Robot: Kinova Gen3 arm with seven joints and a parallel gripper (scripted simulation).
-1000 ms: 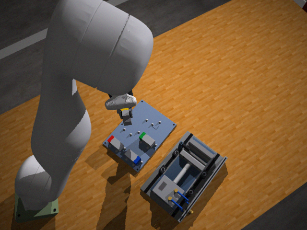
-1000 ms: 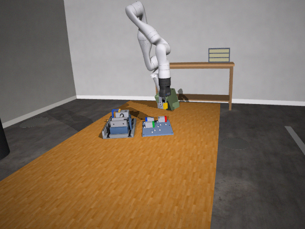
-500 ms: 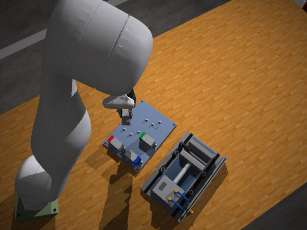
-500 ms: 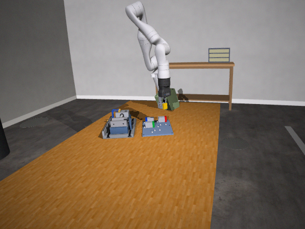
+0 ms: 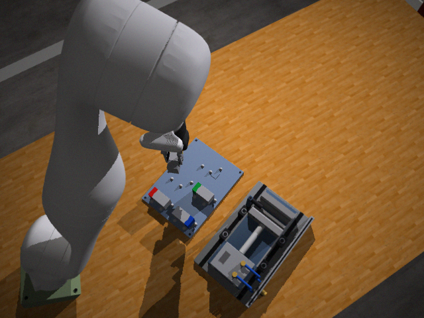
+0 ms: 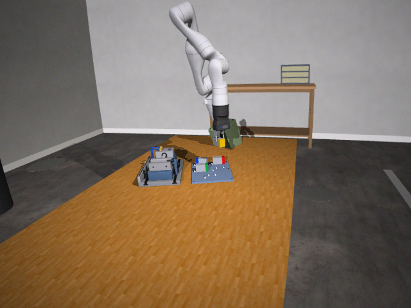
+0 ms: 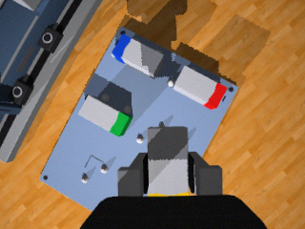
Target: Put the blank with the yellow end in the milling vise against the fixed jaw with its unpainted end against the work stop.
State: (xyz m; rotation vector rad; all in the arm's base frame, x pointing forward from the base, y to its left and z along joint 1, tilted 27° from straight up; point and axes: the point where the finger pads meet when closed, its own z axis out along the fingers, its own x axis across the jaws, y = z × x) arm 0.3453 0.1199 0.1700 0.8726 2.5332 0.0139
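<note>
Now: the yellow-ended blank 2 cm below my hand. From my hand the other things lie so: blue plate: 17 cm below, 4 cm to the right, 2 cm ahead; red-ended blank: 14 cm below, 8 cm behind, 3 cm to the right; green-ended blank: 14 cm below, 8 cm to the right, 3 cm ahead.
</note>
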